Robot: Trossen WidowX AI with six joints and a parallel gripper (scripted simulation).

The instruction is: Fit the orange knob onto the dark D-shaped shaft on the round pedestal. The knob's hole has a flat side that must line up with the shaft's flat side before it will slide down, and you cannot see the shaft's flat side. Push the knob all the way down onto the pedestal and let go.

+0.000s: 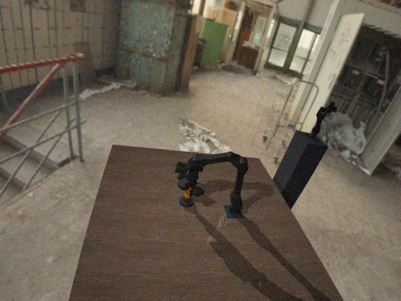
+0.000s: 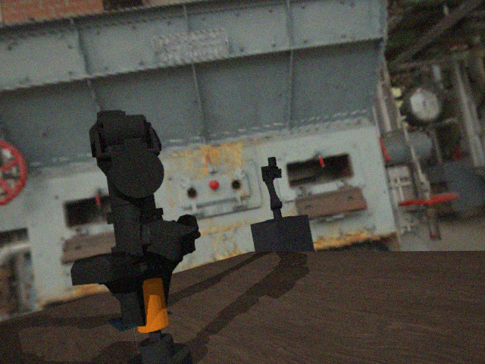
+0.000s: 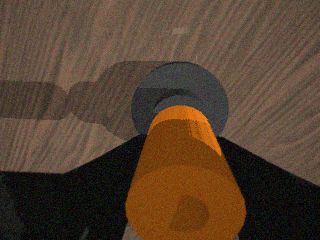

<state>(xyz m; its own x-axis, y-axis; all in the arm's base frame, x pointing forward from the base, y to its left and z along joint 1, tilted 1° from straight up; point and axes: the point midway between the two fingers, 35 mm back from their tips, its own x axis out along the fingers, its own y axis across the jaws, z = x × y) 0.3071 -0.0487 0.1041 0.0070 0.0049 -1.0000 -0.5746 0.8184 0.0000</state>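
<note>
The orange knob is 2 cm above my gripper tip. From my gripper tip the other things lie so: dark round pedestal 4 cm below.
</note>
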